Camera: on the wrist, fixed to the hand. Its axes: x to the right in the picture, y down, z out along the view.
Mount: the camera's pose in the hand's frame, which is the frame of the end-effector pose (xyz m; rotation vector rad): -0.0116 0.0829 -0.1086 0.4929 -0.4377 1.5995
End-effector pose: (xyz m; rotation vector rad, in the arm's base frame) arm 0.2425 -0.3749 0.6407 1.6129 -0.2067 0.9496
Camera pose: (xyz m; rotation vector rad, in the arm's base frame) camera 0.1350 -0.3068 0.6918 -1.7813 1.7119 -1.6961
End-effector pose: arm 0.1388 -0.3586 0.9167 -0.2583 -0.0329 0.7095
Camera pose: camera 0.0897 -0.3300 0.7919 0.4465 -0.0651 2.3110
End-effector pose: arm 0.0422 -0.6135 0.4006 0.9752 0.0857 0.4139
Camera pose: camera -0.0211 -0.4920 0.4058 1.4542 -1.1101 1.6662
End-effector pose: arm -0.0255 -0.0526 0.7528 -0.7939 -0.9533 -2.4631
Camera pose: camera -0.0127 -0.1850 0.7197 -1.2071 -0.5449 -0.6732
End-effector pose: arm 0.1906 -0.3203 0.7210 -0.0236 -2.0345 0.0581
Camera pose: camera 0.2922 -0.2346 0.7549 -1.3879 -1.8282 1.6316
